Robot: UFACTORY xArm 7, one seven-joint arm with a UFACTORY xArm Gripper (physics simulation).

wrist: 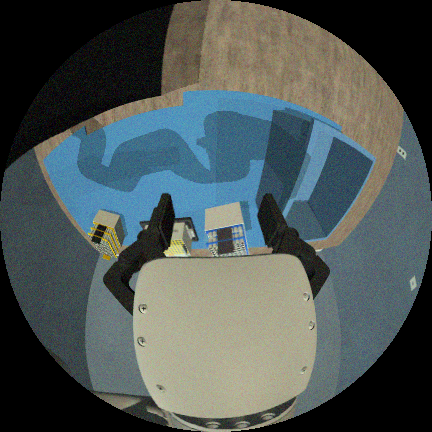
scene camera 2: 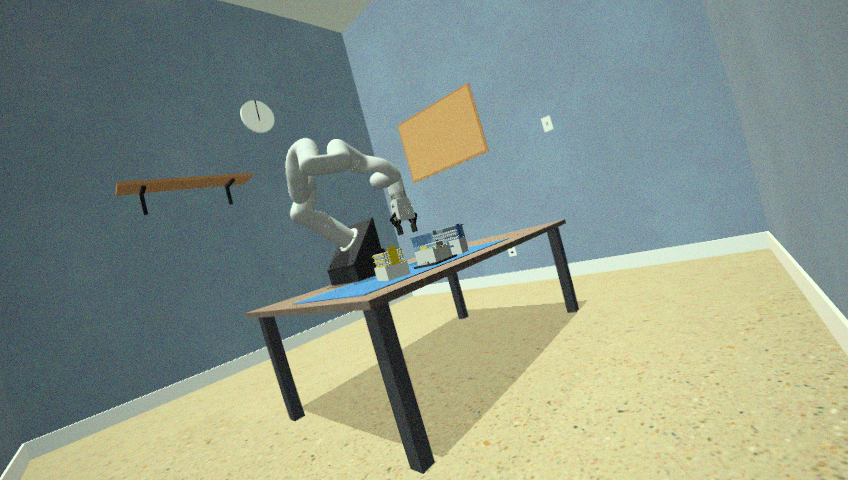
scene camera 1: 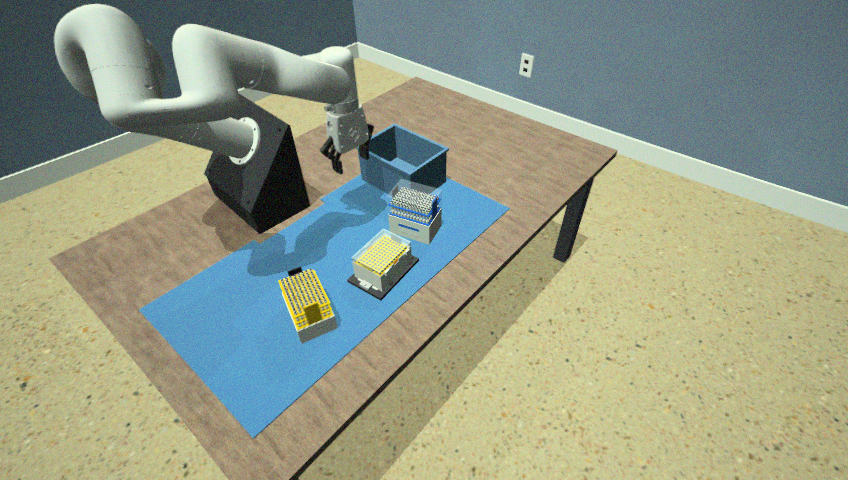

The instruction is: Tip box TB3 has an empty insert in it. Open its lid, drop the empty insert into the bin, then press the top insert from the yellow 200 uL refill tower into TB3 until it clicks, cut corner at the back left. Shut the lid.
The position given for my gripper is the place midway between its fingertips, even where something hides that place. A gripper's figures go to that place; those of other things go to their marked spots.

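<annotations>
My gripper [wrist: 217,203]: 13 cm from the lens. Blue-and-white tip box [wrist: 224,234], 27 cm from the lens.
</annotations>
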